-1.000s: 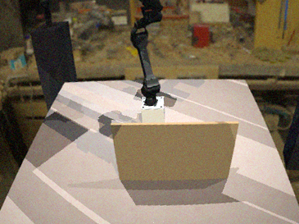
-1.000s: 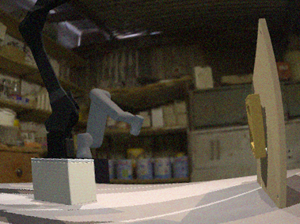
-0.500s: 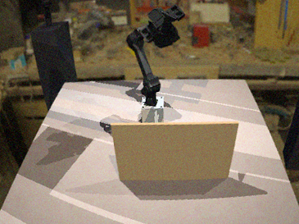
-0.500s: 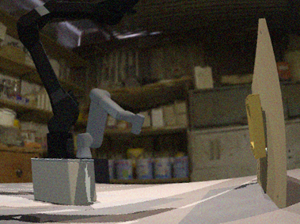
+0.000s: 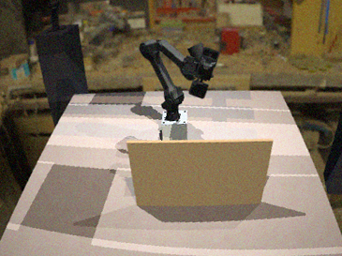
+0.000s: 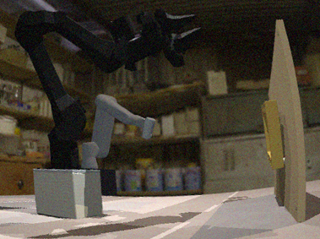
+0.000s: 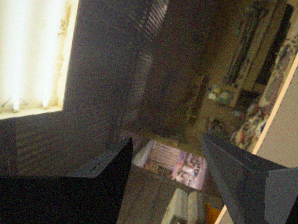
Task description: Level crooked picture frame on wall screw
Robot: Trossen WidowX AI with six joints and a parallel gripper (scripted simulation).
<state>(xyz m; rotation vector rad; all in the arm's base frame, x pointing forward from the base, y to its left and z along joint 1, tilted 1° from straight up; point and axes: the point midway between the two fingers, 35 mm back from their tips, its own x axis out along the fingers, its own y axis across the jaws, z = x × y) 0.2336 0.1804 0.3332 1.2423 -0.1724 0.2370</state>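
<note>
My gripper tip is 150 mm short of the picture frame, 10 mm to the right of it and 290 mm above it. Round my gripper tip: tan wall board: 160 mm ahead, 20 mm to the left, 300 mm below.
</note>
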